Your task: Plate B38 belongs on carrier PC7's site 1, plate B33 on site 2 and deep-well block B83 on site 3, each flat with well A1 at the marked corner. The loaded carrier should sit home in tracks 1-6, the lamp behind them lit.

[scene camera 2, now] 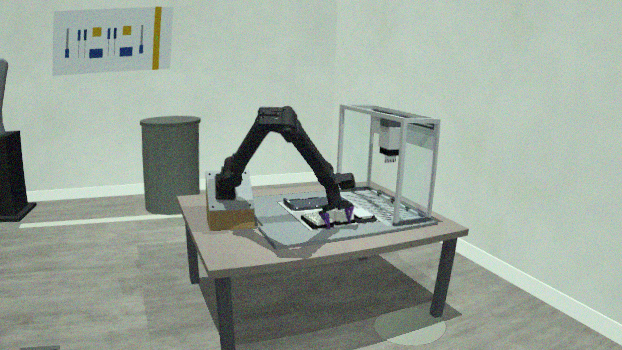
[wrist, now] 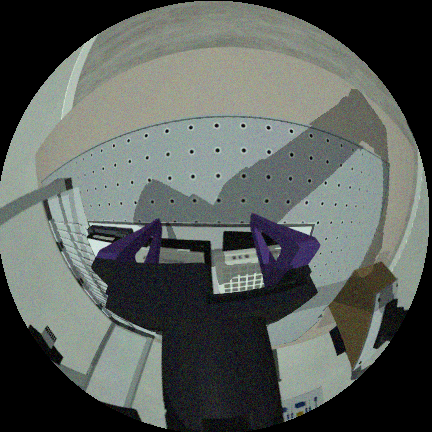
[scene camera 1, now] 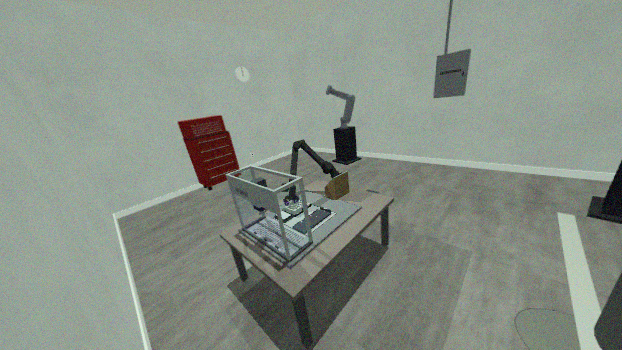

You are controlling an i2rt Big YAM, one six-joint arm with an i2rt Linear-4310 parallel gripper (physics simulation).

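Seen in the pictures: gripper, fingertip midpoint: [scene camera 2: 339,225] [wrist: 205,220]; arm's base at its link origin: [scene camera 2: 224,187] [scene camera 1: 337,178].
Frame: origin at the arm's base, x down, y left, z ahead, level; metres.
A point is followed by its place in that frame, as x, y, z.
Note:
My gripper [scene camera 1: 291,202] {0.144, -0.145, 0.474} [scene camera 2: 338,220] {0.144, -0.145, 0.474} [wrist: 205,220] {0.144, -0.145, 0.474} is open and empty, pointing down low over the labware, its purple fingers spread around the middle piece and overlapping its neighbour in the wrist view. A pale gridded plate [scene camera 2: 313,218] {0.127, -0.081, 0.376} [wrist: 243,282] {0.128, -0.079, 0.420} sits in a black holder. Beside it a taller pale block [scene camera 2: 338,215] {0.111, -0.106, 0.481} [wrist: 186,255] {0.131, -0.106, 0.489} is partly hidden by the gripper. A low white plate [scene camera 2: 364,212] {0.127, -0.043, 0.628} sits in the third holder. Plate labels and A1 corners are not readable. The long dark carrier [scene camera 1: 313,220] {0.143, 0.204, 0.477} [scene camera 2: 305,203] {0.143, 0.177, 0.405} lies flat beside the holders, outside the tracks. No lit lamp can be made out.
A framed enclosure [scene camera 1: 301,196] {-0.210, 0.396, 0.658} [scene camera 2: 401,172] {-0.093, -0.179, 0.731} stands over the track deck [scene camera 1: 270,234] [scene camera 2: 371,201] {0.152, 0.187, 0.759} [wrist: 75,215] {0.153, -0.106, 0.728}, with a pipetting head [scene camera 2: 390,139] {-0.192, 0.078, 0.789} hanging inside. The arm's brown base block [scene camera 1: 337,185] {0.030, 0.072, 0.073} [scene camera 2: 231,219] {0.120, -0.073, 0.020} [wrist: 357,295] {0.113, -0.028, 0.118} stands at the other table end. A perforated grey board [scene camera 2: 285,235] {0.153, -0.195, 0.230} [wrist: 205,162] {0.153, -0.201, 0.482} lies under the labware.

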